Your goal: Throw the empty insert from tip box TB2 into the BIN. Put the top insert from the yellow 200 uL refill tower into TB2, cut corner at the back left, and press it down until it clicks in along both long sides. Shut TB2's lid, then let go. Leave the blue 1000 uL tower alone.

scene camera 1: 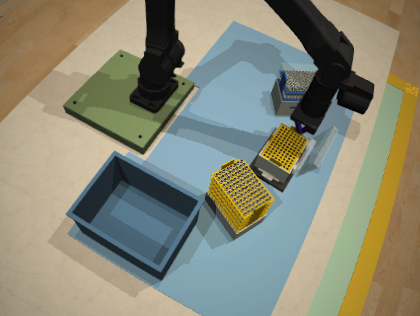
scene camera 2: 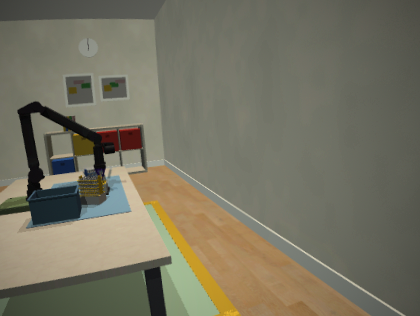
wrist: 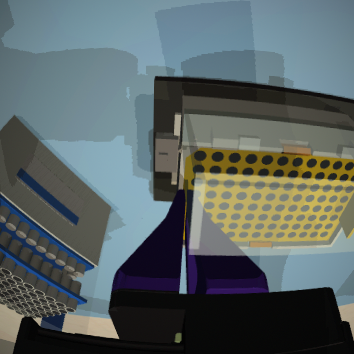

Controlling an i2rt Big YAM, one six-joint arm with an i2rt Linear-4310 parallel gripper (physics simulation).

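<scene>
Tip box TB2 (scene camera 1: 274, 173) (wrist: 210, 105) stands on the blue mat with its clear lid (scene camera 1: 325, 148) (wrist: 196, 220) open and tilted outward. A yellow insert (scene camera 1: 284, 145) (wrist: 250, 160) with empty holes sits in it. My gripper (scene camera 1: 301, 129) (scene camera 2: 100, 173) (wrist: 184, 197) is shut, its purple fingertips together at the insert's short edge at the back end of TB2; nothing plainly shows held between them. The yellow 200 uL refill tower (scene camera 1: 242, 191) (scene camera 2: 91, 186) stands in front of TB2, with tips in its top insert. The BIN (scene camera 1: 120, 254) (scene camera 2: 55, 206) stands left of the tower; no insert shows in it.
The blue 1000 uL tower (scene camera 1: 300, 82) (wrist: 40, 240) stands behind TB2, close to my wrist; in the wrist view it is at the left. The green base plate (scene camera 1: 110, 117) carries the arm at the left. The tilted lid stands out on TB2's right side.
</scene>
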